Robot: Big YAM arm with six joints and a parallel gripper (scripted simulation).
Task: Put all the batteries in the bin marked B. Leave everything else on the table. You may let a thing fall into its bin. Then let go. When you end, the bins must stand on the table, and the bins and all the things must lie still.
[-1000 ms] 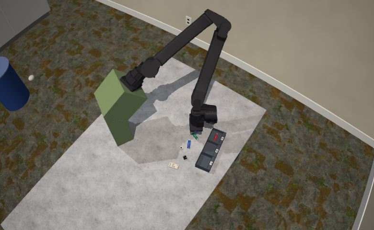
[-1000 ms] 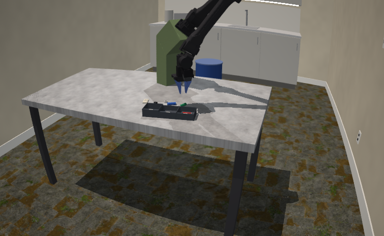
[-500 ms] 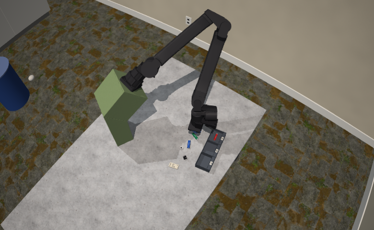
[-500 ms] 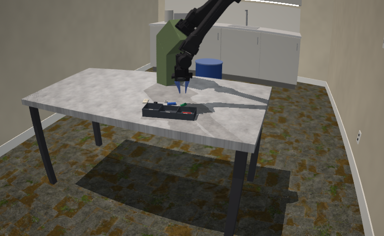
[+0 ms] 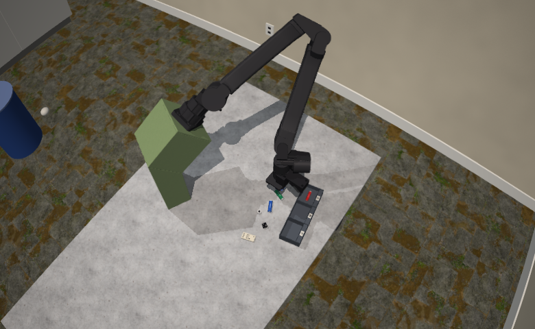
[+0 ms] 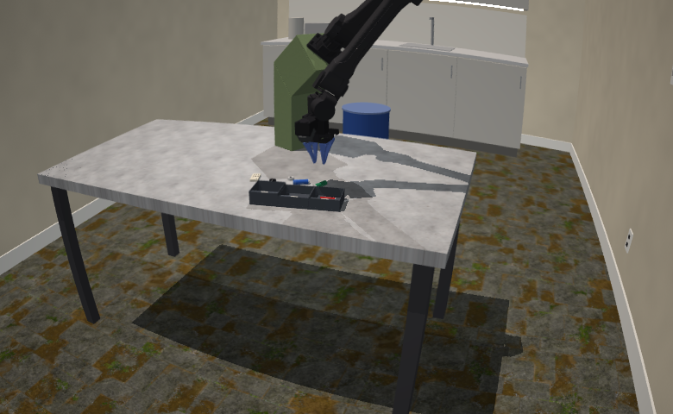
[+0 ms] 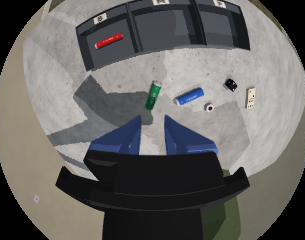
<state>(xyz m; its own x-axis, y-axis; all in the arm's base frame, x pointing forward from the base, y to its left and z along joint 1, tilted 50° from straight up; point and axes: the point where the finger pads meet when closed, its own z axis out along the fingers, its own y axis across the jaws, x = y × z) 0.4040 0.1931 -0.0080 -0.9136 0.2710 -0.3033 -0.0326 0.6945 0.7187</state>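
Now: the green battery 8 cm below my hand. Round my hand: white ring-shaped piece (10 cm to the right, 8 cm below, 2 cm behind); then red battery (9 cm ahead, 7 cm to the left, 7 cm below); then blue battery (8 cm below, 6 cm to the right).
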